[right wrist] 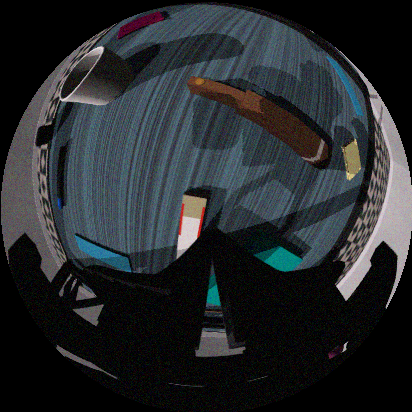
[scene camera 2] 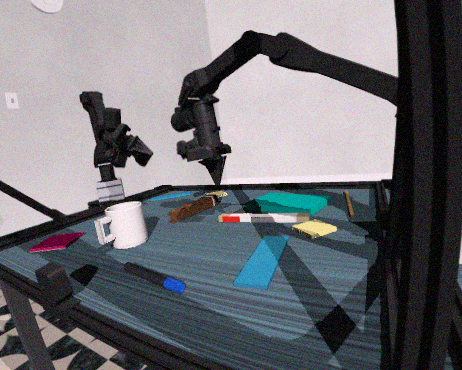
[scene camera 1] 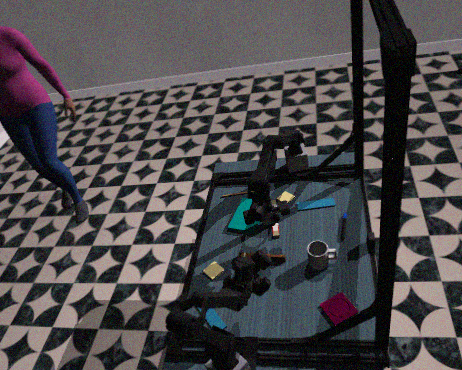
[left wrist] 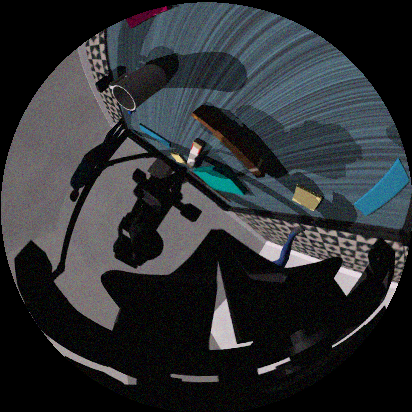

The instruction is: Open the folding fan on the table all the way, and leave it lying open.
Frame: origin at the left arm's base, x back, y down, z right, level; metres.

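Where they show: left gripper, between the fingertips: [scene camera 2: 152,154] [left wrist: 216,234]; right gripper, between the fingertips: [right wrist: 211,234] [scene camera 2: 218,184] [left wrist: 185,167]; left arm's base, origin of its link: [scene camera 2: 108,180] [scene camera 1: 225,363]; right arm's base, origin of its link: [scene camera 1: 295,150] [left wrist: 154,177].
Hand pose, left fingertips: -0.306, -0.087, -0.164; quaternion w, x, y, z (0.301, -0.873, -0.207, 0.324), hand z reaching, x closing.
Note:
Things, the pixels of their top centre, and the offset from my left fingertips, as dx, dy, dz. "*": a spot on its surface instead.
- folding fan, centre of its top: [right wrist: 276,116] [left wrist: 227,145] [scene camera 2: 194,202] [scene camera 1: 261,254] -0.119, +0.153, -0.084
- white-and-red bar, centre of its top: [right wrist: 184,262] [scene camera 2: 262,214] [left wrist: 191,157] [scene camera 1: 274,217] -0.322, +0.172, -0.194
- teal block, centre of its top: [right wrist: 247,284] [scene camera 2: 287,199] [left wrist: 216,181] [scene camera 1: 248,213] -0.265, +0.168, -0.308
- mug, a spot on its surface: [scene camera 2: 129,225] * -0.285, +0.135, +0.104
- marker, centre of its top: [scene camera 2: 150,271] [right wrist: 56,180] [scene camera 1: 343,224] -0.455, +0.170, +0.084
- magenta square, a spot on its surface: [scene camera 1: 339,309] * -0.115, +0.178, +0.298
- blue slab, centre of its top: [scene camera 2: 265,256] [right wrist: 98,253] [left wrist: 153,135] [scene camera 1: 315,203] -0.497, +0.180, -0.097
- thin stick, centre of its top: [scene camera 2: 348,200] [left wrist: 209,187] -0.370, +0.179, -0.432
The folding fan [scene camera 1: 277,258] [scene camera 2: 194,208] [left wrist: 231,140] [right wrist: 280,119] is a brown, narrow, closed-looking bundle lying on the table, with a round pivot at one end and a pale band near the other. In scene camera 1 the left arm hides part of it. My left gripper [scene camera 1: 262,258] [scene camera 2: 150,156] [left wrist: 216,234] is shut and empty, raised above the table; it overlaps the fan in scene camera 1. My right gripper [scene camera 1: 272,218] [scene camera 2: 217,184] [right wrist: 211,234] is shut and empty, pointing down above the table, apart from the fan.
A white-and-red bar [scene camera 2: 265,218] [right wrist: 191,220] and a teal block [scene camera 2: 292,202] lie near the fan. A mug [scene camera 1: 318,256] [scene camera 2: 129,225], marker [scene camera 2: 150,276], magenta square [scene camera 1: 339,309], blue slab [scene camera 2: 262,262], yellow pads [scene camera 1: 213,270] [scene camera 2: 315,228] and thin stick [scene camera 2: 348,203] lie around. Black frame posts [scene camera 1: 395,175] border the table.

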